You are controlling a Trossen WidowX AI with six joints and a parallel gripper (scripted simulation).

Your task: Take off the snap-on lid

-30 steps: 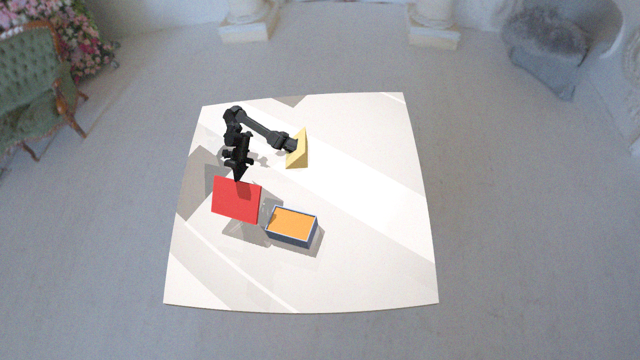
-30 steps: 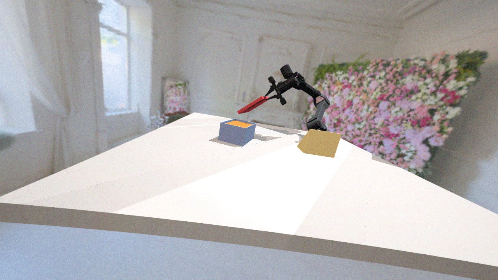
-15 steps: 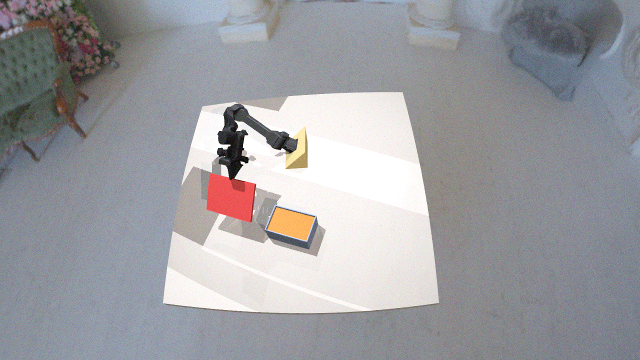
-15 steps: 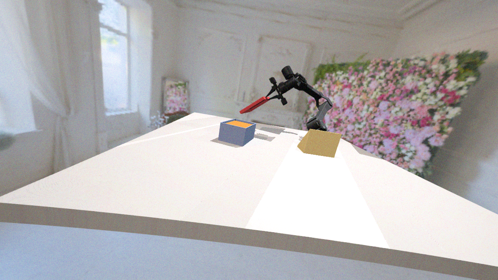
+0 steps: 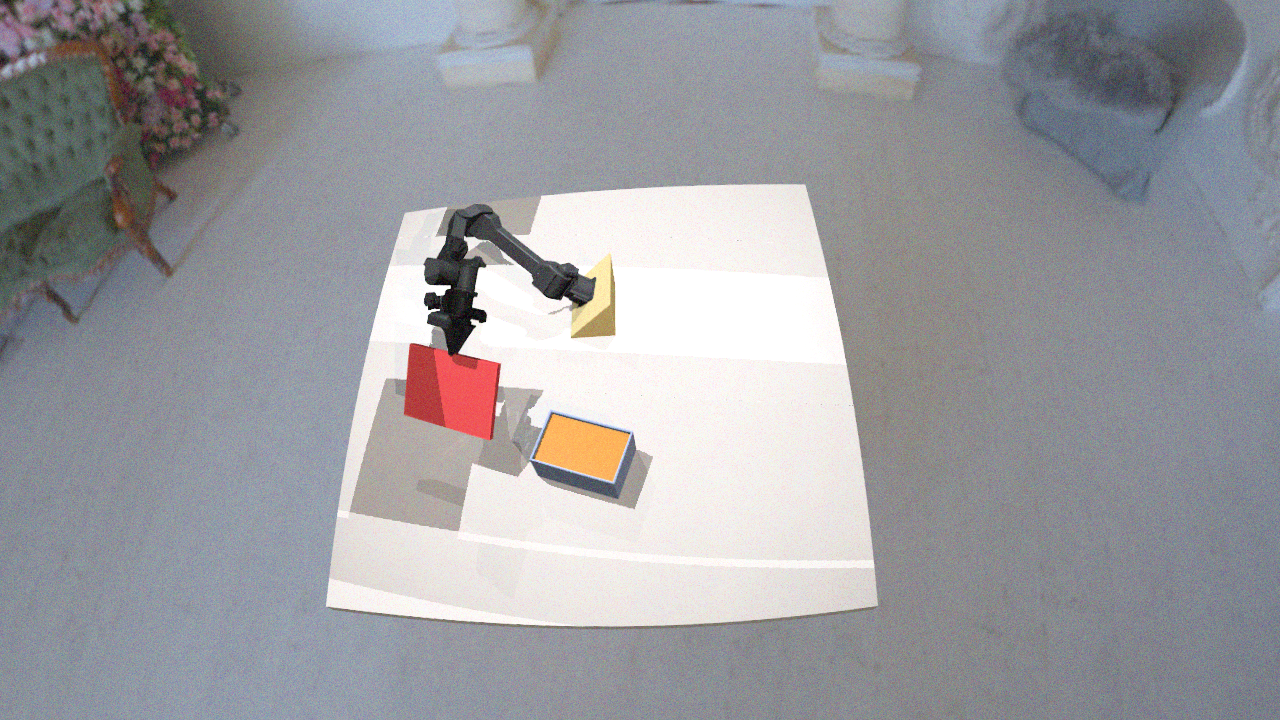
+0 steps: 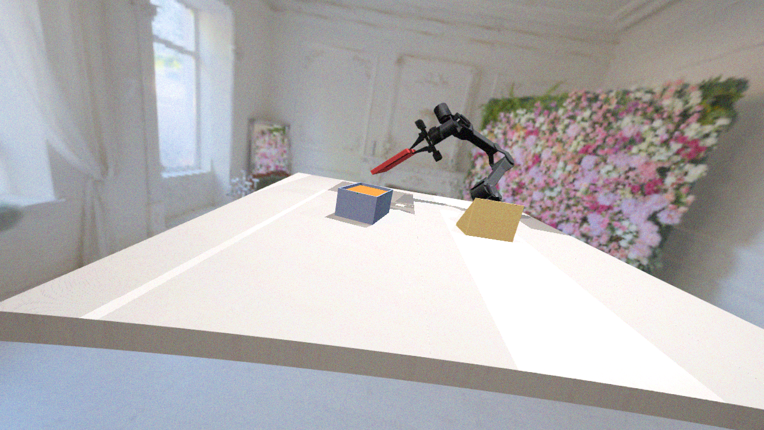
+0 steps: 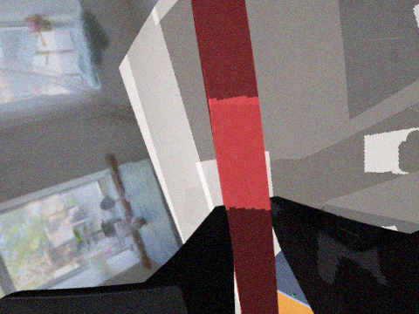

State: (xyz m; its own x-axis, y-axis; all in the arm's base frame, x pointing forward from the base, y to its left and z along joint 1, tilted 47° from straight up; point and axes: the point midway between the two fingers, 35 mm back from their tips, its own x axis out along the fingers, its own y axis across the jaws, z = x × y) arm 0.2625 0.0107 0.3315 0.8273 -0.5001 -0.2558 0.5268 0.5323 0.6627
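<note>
My gripper tip is now 60 mm short of the red lid, 10 mm to the left of it and 50 mm above it. Round my gripper tip: blue-grey storage box (130 mm ahead, 290 mm to the left, 190 mm below).
</note>
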